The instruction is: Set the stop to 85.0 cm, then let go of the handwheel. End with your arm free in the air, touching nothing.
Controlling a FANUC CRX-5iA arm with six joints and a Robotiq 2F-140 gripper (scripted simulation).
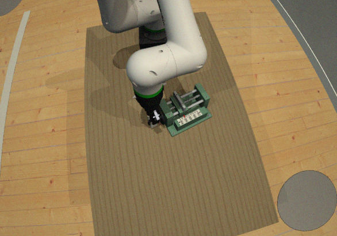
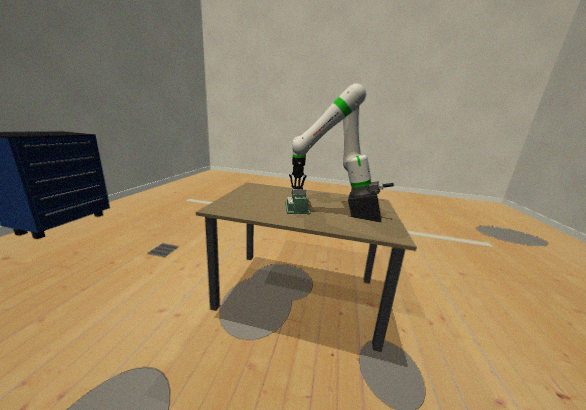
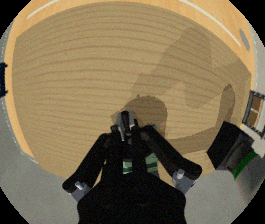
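Right now the stop block is 50 mm behind my hand, 110 mm to the left of it and 30 mm above it.
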